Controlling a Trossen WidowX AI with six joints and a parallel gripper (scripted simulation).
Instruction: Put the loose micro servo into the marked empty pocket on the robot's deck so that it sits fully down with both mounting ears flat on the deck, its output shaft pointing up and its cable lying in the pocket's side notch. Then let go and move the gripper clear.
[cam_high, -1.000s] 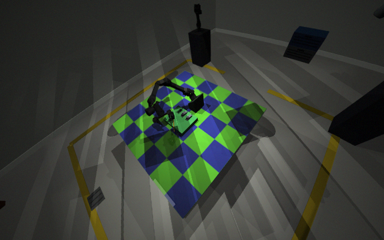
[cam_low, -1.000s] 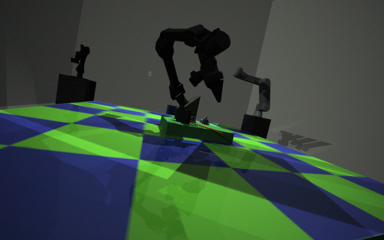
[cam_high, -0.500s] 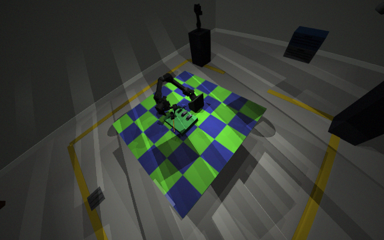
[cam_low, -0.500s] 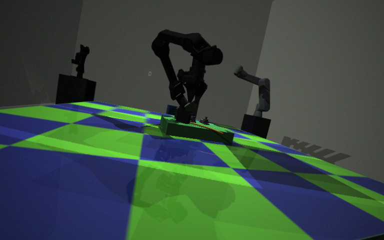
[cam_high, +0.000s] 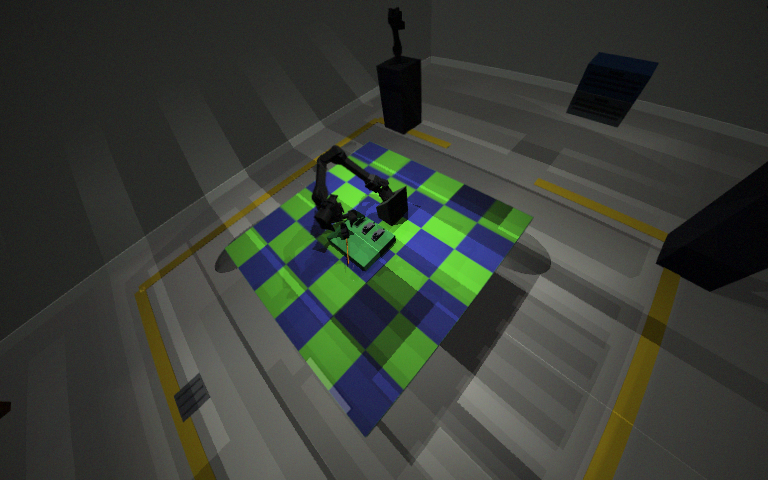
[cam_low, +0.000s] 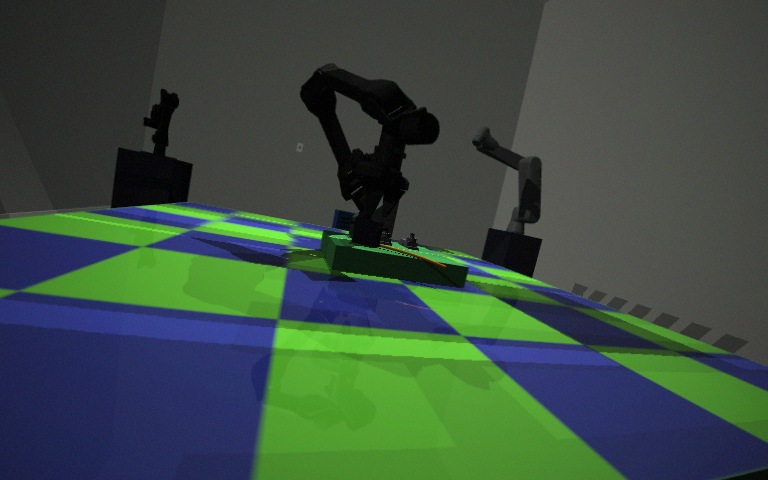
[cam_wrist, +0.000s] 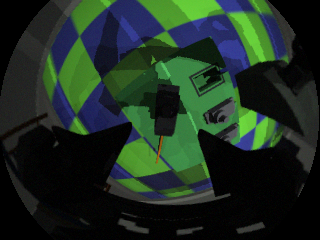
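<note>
Now: gripper tip 10 mm past the green robot deck, 60 mm to the right of it and 90 mm above it.
</note>
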